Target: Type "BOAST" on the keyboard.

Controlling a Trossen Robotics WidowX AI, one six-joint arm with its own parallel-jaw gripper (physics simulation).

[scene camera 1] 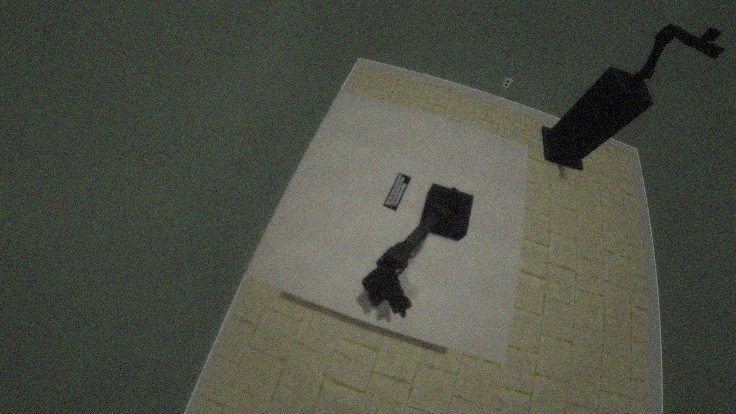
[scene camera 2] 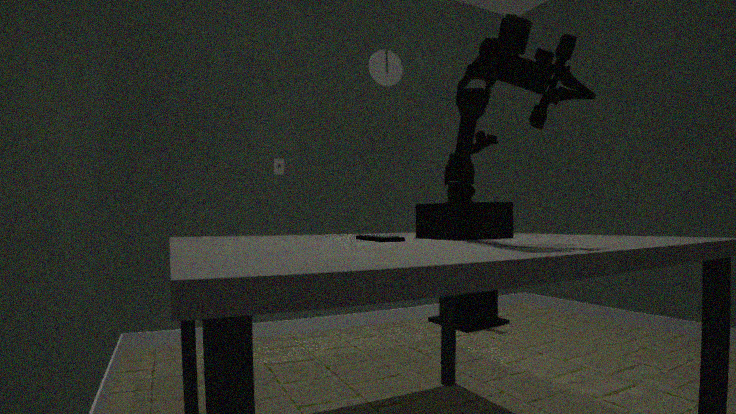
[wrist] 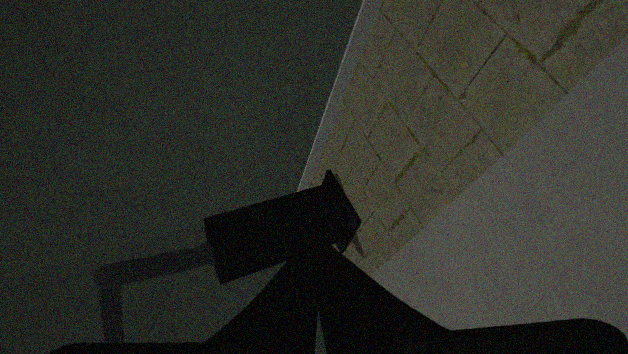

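Note:
The keyboard is small and dark with lighter keys and lies flat on the white table. It is beside the arm's dark base block. Single keys and letters are too small to read. My gripper is shut and empty, with its fingertips together. It is high above the table, well away from the keyboard, on the far side of the base block from it in scene camera 2. The keyboard does not show in the wrist view.
The dark base block carries my arm. Another arm stands on a tall dark pedestal on the tiled floor beyond the table. A round clock hangs on the wall.

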